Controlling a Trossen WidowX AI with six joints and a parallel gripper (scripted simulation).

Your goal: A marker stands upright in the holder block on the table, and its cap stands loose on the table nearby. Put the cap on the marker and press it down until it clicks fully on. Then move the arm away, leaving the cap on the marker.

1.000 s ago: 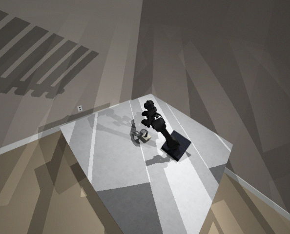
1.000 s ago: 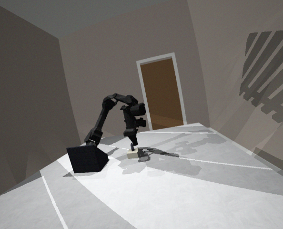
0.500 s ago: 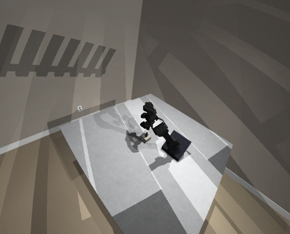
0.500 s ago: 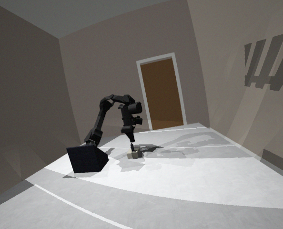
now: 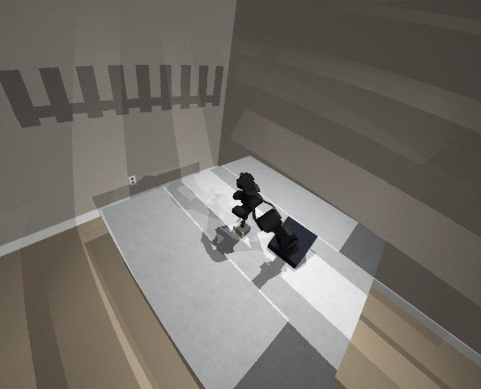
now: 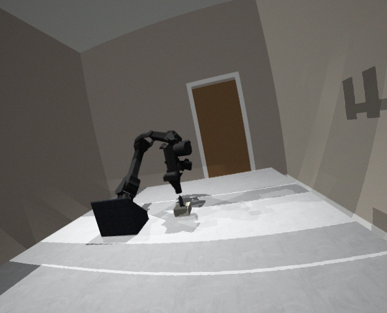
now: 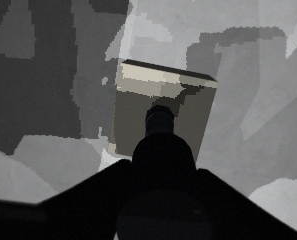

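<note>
My gripper tip is now 100 mm above the holder block. Round my gripper tip: dark cap: 10 mm above.
</note>
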